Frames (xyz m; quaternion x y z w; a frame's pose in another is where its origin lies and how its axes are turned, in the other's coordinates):
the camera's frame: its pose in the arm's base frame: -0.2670 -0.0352 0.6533 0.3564 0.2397 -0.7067 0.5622
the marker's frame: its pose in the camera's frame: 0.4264 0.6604 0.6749 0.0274 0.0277 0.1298 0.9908
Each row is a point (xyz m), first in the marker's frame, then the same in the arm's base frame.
Working: the marker's frame: its pose in the arm's base frame: 0.1640 -0.9673 0.7904 0.4192 0.1874 -0.6239 0.6323

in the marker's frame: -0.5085 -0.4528 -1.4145
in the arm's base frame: 0.0633 0.4936 0.2248
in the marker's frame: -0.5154 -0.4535 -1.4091
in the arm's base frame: 0.0600 0.4940 0.2330
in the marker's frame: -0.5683 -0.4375 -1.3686
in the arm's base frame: 0.0556 0.4944 0.3013
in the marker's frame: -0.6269 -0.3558 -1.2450
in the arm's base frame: 0.0887 0.4263 0.4416
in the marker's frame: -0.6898 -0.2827 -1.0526
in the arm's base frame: 0.0933 0.3096 0.6223
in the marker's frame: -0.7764 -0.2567 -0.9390
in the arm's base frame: 0.0723 0.2741 0.7615
